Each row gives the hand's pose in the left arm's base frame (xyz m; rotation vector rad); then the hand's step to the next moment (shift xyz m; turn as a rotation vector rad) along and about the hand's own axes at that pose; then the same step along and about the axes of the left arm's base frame.
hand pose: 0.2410 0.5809 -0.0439 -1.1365 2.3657 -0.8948
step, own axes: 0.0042 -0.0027 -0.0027 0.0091 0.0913 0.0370
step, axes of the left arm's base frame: -0.0026 -0.0036 0.0036 -0.0358 0.0218 -0.0896
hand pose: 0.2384 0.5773 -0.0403 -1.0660 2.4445 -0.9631
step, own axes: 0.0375 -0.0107 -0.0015 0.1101 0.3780 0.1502
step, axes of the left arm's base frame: -0.0205 -0.0322 0.0080 -0.1987 0.0385 -0.3696
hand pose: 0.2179 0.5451 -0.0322 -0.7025 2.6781 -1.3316
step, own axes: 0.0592 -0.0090 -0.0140 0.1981 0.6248 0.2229
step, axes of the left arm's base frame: -0.0532 -0.0197 0.0238 -0.3494 0.0756 -0.5929
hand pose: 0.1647 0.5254 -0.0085 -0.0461 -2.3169 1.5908
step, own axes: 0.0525 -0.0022 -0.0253 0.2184 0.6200 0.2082
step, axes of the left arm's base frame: -0.0421 0.0330 0.0233 -0.3636 0.0913 -0.5787
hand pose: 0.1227 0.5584 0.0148 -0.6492 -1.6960 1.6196
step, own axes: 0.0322 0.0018 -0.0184 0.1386 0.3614 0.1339
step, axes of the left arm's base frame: -0.0065 0.0365 0.0024 -0.2287 0.0537 -0.3355
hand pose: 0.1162 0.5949 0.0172 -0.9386 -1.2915 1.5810
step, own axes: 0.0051 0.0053 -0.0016 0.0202 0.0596 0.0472
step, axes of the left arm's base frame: -0.0011 0.0049 -0.0056 -0.0601 -0.0020 -0.0507
